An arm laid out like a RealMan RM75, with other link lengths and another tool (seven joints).
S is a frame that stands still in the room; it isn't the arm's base.
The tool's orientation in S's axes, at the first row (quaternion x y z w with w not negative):
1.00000, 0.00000, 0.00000, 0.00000
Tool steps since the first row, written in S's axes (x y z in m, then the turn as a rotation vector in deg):
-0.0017, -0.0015, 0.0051, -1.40, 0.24, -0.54
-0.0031, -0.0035, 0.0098, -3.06, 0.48, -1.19
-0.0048, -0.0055, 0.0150, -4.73, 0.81, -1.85
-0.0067, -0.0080, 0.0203, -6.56, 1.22, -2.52
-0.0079, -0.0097, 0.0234, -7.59, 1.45, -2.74
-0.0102, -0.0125, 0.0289, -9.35, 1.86, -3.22
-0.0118, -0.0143, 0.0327, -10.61, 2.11, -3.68
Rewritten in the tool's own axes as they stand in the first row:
-0.0017, 0.0015, -0.0051, -1.40, -0.24, 0.54
-0.0031, 0.0035, -0.0098, -3.06, -0.48, 1.19
-0.0048, 0.0055, -0.0150, -4.73, -0.81, 1.85
-0.0067, 0.0080, -0.0203, -6.56, -1.22, 2.52
-0.0079, 0.0097, -0.0234, -7.59, -1.45, 2.74
-0.0102, 0.0125, -0.0289, -9.35, -1.86, 3.22
-0.0118, 0.0143, -0.0327, -10.61, -2.11, 3.68

